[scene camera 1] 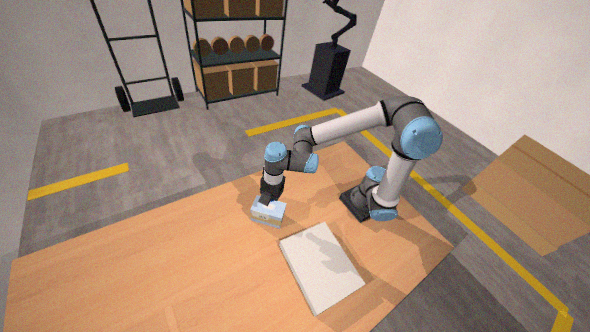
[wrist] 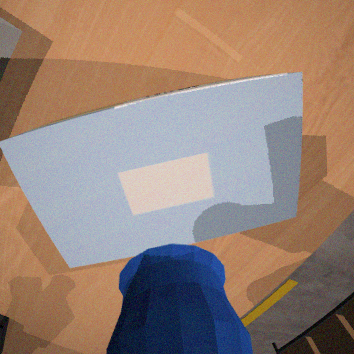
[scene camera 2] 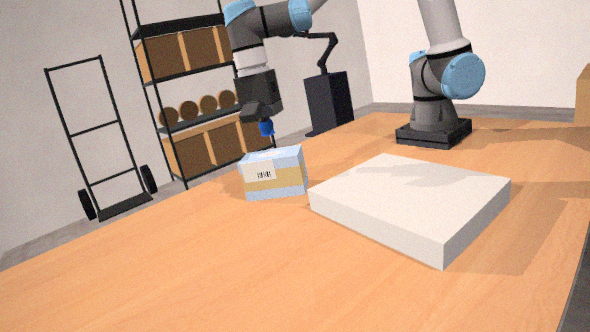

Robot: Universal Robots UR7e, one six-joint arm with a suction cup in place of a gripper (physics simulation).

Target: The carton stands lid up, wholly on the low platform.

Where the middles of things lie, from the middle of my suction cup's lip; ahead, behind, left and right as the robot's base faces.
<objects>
Right now my suction cup is 1 cm short of the carton (scene camera 2: pixel 281 172) and 11 cm above it. Round my suction cup: low platform (scene camera 2: pixel 432 212): 2 cm behind, 34 cm to the left, 14 cm below.
</objects>
